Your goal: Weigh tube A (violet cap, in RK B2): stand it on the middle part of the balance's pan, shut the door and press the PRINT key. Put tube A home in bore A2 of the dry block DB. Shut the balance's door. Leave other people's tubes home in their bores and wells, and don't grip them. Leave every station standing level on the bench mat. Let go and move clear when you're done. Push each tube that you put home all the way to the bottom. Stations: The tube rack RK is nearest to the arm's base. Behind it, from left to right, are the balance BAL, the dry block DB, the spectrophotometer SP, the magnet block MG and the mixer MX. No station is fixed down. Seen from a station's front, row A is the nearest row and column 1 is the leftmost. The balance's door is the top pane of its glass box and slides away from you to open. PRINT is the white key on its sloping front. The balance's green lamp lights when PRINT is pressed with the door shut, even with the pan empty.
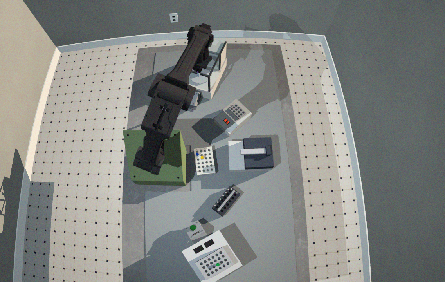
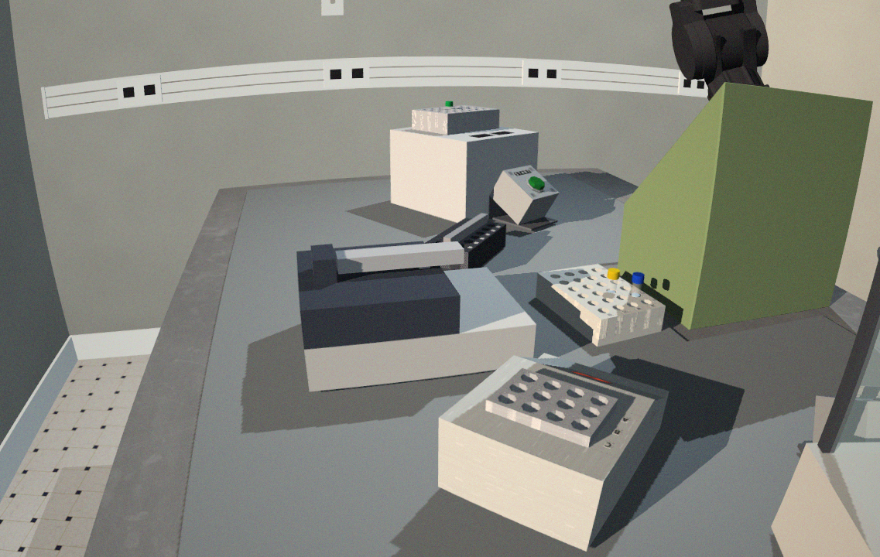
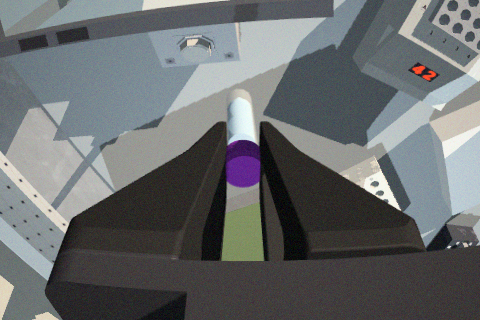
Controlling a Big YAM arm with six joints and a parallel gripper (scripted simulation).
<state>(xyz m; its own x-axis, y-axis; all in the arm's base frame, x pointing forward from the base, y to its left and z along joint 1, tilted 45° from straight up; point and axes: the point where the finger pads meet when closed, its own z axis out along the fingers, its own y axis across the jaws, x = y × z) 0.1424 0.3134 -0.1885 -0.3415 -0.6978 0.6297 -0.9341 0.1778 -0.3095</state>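
Now: the octagonal balance pan 190 mm below my hand, 110 mm to the left of it and 10 mm behind it. Round my hand: tube rack RK (330 mm to the right, 260 mm below, 50 mm ahead); dry block DB (240 mm below, 170 mm ahead, 100 mm to the right); spectrophotometer SP (290 mm to the right, 270 mm ahead, 200 mm below).
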